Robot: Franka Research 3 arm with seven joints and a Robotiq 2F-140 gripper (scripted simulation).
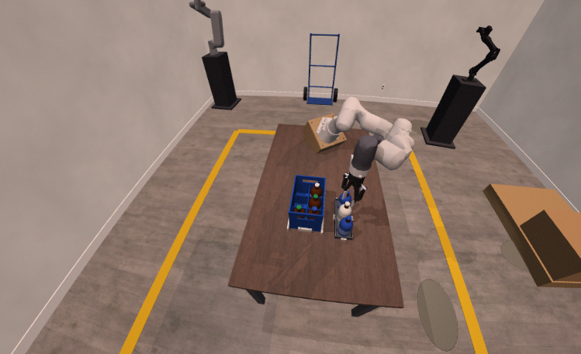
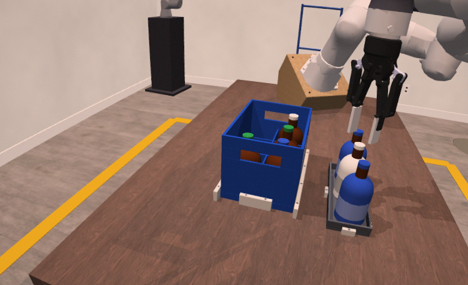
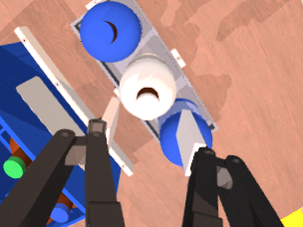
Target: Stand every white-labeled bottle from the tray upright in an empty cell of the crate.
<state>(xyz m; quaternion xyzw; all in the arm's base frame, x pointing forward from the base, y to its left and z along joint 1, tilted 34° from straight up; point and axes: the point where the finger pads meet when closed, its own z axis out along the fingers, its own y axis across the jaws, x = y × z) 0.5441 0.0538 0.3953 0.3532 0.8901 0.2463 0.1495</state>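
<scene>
The white-labeled bottle is 13 cm below my hand. From my hand the other things lie so: blue-labeled bottle: 13 cm below, 9 cm ahead, 1 cm to the left; blue crate: 22 cm to the right, 13 cm below, 1 cm behind.
</scene>
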